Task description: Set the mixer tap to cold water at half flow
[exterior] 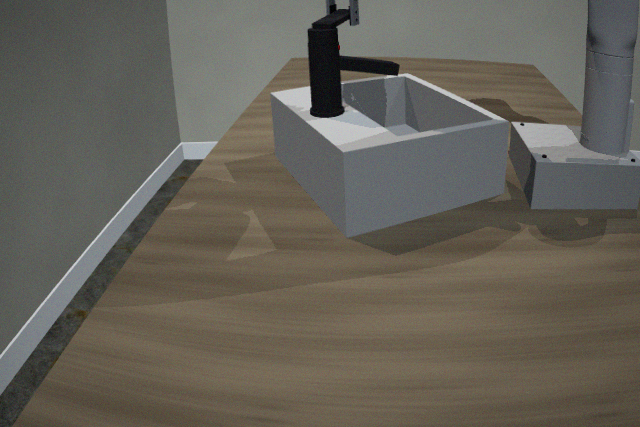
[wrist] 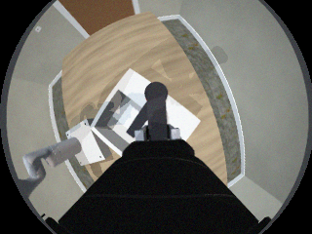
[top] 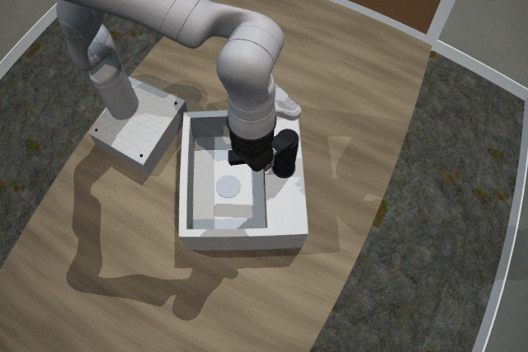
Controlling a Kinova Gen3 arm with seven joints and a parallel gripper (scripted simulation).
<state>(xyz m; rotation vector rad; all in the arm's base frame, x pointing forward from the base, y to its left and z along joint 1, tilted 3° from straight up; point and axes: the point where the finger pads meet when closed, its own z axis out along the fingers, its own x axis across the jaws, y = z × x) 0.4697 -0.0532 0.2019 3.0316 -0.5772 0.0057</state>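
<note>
My hand is 2 cm to the right of the black lever and 1 cm short of it. The rest, counted from my hand: black mixer tap 5 cm to the left, 5 cm below, 1 cm ahead; then white sink 24 cm below, 8 cm behind, 1 cm to the left.
</note>
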